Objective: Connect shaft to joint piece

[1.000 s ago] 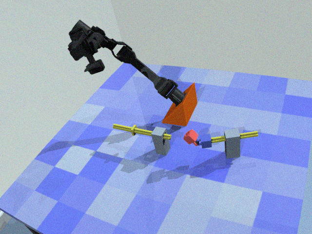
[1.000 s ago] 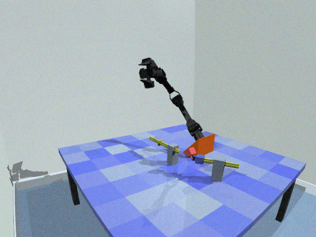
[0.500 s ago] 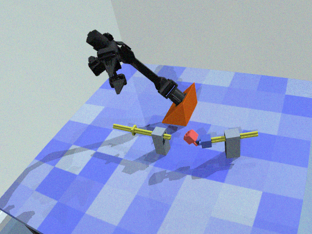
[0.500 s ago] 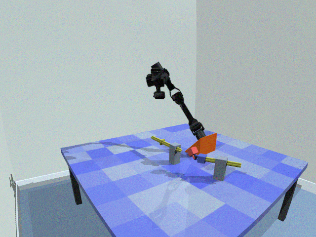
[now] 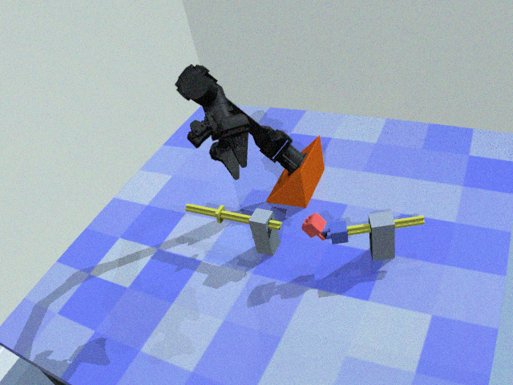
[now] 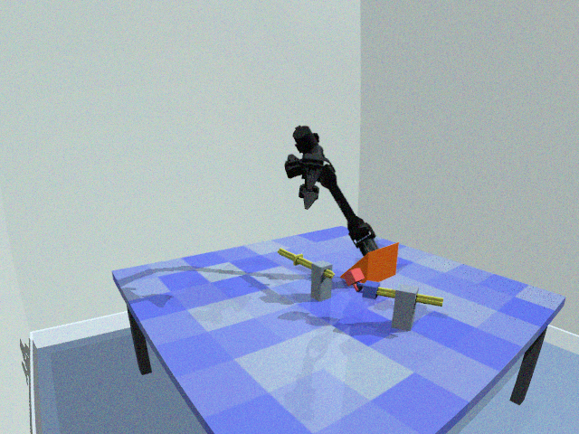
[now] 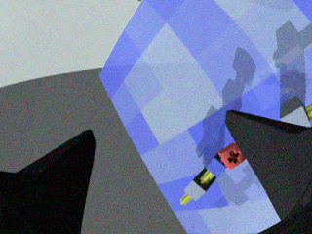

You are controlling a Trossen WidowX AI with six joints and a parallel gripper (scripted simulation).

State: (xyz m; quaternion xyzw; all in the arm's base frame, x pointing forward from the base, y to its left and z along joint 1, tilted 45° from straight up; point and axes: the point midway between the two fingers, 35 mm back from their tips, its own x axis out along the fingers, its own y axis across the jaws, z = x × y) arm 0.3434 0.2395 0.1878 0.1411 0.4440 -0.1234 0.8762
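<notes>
My gripper tip is 11 cm past the red square joint piece, 10 cm to the right of it and 24 cm above it.
</notes>
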